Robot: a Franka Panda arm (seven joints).
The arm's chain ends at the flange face. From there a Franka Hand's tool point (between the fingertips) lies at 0.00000 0.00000 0.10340 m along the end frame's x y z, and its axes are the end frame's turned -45 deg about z.
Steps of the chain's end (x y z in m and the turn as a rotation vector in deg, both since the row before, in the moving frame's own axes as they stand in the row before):
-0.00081, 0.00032, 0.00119, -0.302, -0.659, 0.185
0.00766, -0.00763, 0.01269, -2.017, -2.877, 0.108
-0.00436, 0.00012, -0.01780, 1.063, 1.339, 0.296
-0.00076, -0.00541, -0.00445, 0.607, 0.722, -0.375
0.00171, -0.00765, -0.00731, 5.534, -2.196, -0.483
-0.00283, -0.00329, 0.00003, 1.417, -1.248, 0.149
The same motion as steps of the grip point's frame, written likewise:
-0.00202, -0.00080, 0.00118, 0.252, -0.680, 0.185
0.00457, -0.00108, 0.01250, 0.608, -3.461, 0.108
-0.00010, -0.00264, -0.01785, -0.195, 1.698, 0.296
0.00498, -0.00422, -0.00446, -0.081, 0.940, -0.375
0.01083, -0.01406, -0.00787, 5.466, 2.360, -0.483
0.00055, -0.00773, -0.00003, 1.884, 0.120, 0.149

